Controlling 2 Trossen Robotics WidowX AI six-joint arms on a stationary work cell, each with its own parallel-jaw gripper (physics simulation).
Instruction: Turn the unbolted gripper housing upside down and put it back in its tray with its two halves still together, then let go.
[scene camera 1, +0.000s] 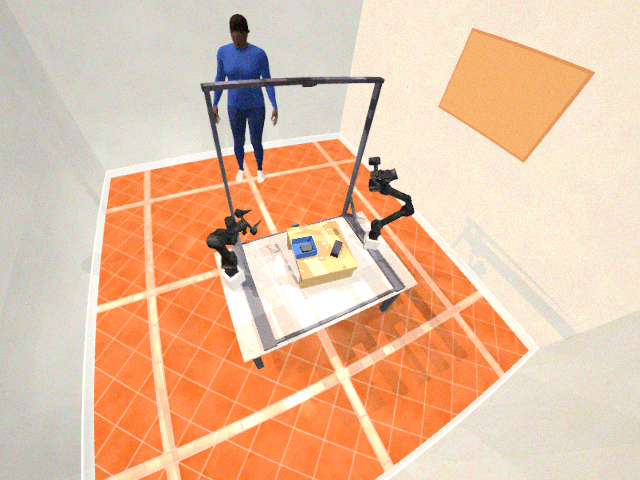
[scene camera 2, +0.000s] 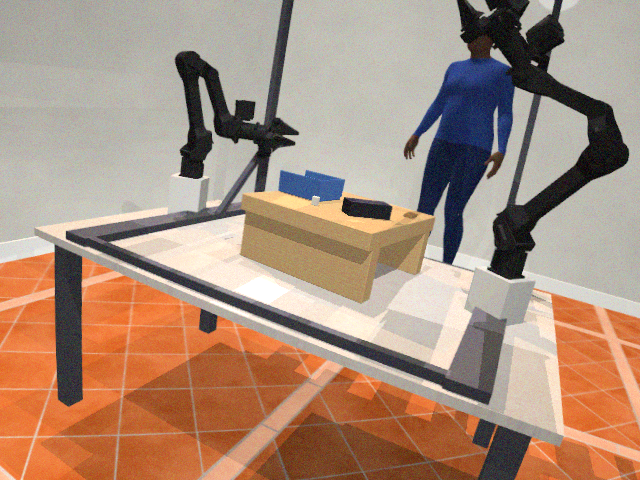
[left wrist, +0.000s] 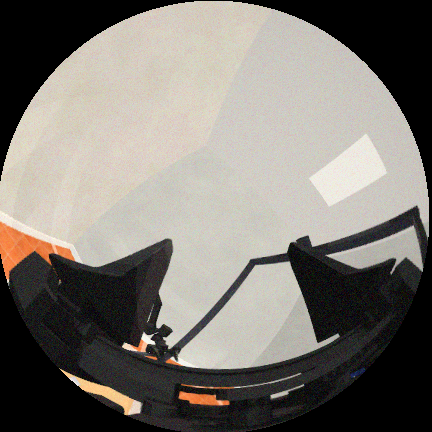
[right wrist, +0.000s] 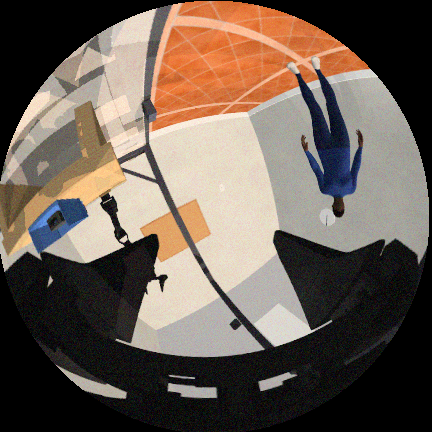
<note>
My left gripper (left wrist: 232, 247) is open, with nothing in its grasp. My right gripper (scene camera 2: 297, 138) is open and touches a metal frame (scene camera 1: 237, 84). A black part (scene camera 2: 355, 207) rests on a tan wooden block (scene camera 2: 322, 245).
My right gripper is seen too in the right wrist view (right wrist: 217, 238). The left wrist view does not show the black part: it is out of frame.
</note>
